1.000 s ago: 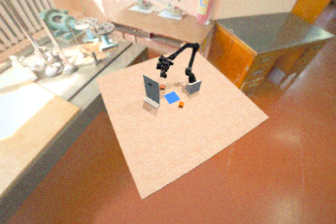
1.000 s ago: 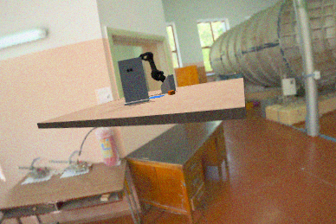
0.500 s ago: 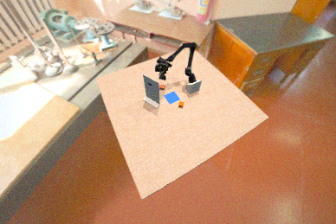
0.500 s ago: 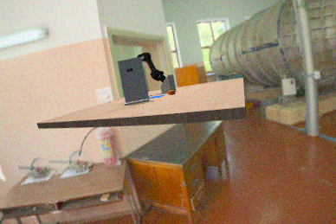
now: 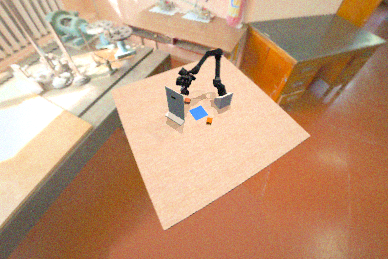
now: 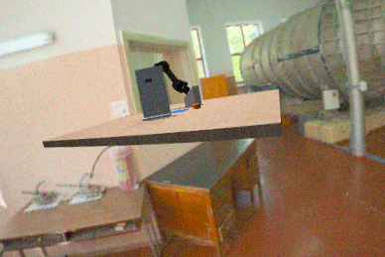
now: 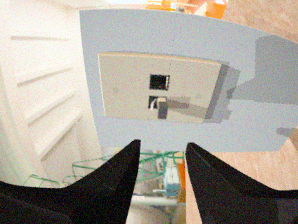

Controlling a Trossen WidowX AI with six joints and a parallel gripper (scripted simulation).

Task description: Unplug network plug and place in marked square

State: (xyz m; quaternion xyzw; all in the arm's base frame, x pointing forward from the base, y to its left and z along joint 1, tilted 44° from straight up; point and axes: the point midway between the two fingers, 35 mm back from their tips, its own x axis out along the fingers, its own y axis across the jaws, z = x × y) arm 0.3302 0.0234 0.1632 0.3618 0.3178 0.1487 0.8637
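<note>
The network plug lies 50 mm ahead of my gripper tip and 30 mm to the left of it. Also, from my gripper tip: upright panel (90 mm below, 70 mm ahead, 30 mm to the left); brown-red cube (210 mm below, 90 mm behind, 80 mm to the right); blue marked square (230 mm below, 120 mm behind, 80 mm to the left).
</note>
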